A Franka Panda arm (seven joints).
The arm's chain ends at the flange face. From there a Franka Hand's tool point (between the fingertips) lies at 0.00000 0.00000 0.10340 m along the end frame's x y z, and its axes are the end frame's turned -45 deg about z.
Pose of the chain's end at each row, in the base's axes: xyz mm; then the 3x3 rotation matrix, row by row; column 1 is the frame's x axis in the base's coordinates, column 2 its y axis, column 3 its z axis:
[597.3 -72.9 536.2], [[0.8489 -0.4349 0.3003], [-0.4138 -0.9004 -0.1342], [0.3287 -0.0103 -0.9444]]
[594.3 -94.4 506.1], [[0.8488 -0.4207 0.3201], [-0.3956 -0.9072 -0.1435], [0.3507 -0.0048 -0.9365]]
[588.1 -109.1 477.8], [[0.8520 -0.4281 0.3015], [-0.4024 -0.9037 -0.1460], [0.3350 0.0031 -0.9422]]
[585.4 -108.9 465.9], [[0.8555 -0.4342 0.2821], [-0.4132 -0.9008 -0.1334], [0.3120 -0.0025 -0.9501]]
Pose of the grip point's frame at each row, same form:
[628.4 -86.8 438.5], [[0.9078 0.2927 0.3003], [0.3441 -0.9293 -0.1342], [0.2397 0.2251 -0.9444]]
[627.4 -109.2 409.3], [[0.8977 0.3027 0.3201], [0.3618 -0.9212 -0.1435], [0.2514 0.2446 -0.9365]]
[619.3 -124.2 380.4], [[0.9052 0.2997 0.3015], [0.3545 -0.9236 -0.1460], [0.2347 0.2391 -0.9422]]
[614.6 -122.7 367.7], [[0.9120 0.2979 0.2821], [0.3448 -0.9291 -0.1334], [0.2224 0.2188 -0.9501]]

